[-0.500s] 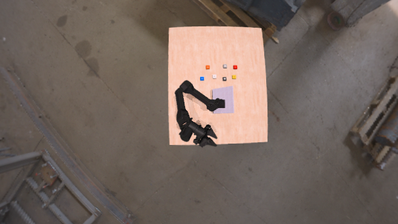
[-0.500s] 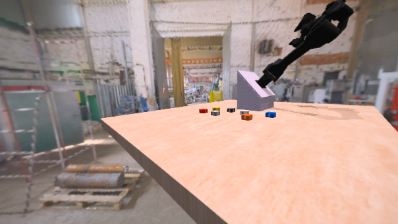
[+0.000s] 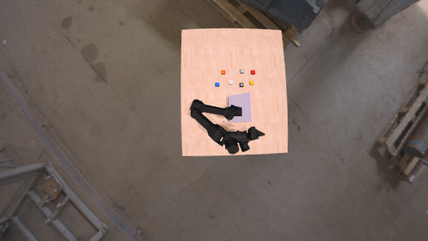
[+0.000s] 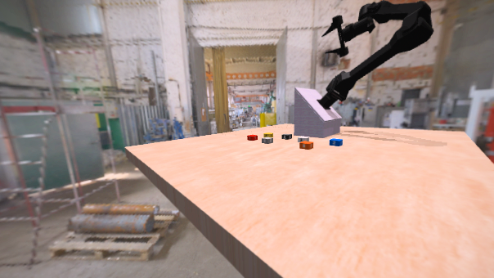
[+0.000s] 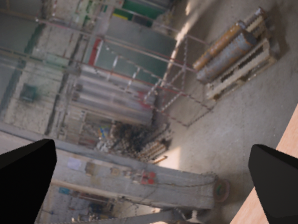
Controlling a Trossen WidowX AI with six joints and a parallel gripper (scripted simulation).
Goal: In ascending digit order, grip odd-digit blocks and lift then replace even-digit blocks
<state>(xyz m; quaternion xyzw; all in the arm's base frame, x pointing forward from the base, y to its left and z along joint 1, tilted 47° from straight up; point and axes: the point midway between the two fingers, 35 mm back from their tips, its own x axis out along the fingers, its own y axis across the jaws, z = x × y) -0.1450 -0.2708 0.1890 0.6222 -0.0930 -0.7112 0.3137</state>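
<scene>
Right now my gripper tip is 50 cm short of the grey block, 2 cm to the right of it and 45 cm above it. From my gripper tip the other things lie so: dark block: 38 cm ahead, 3 cm to the left, 45 cm below; white block: 40 cm ahead, 12 cm to the left, 45 cm below; yellow block: 40 cm ahead, 6 cm to the right, 45 cm below.
</scene>
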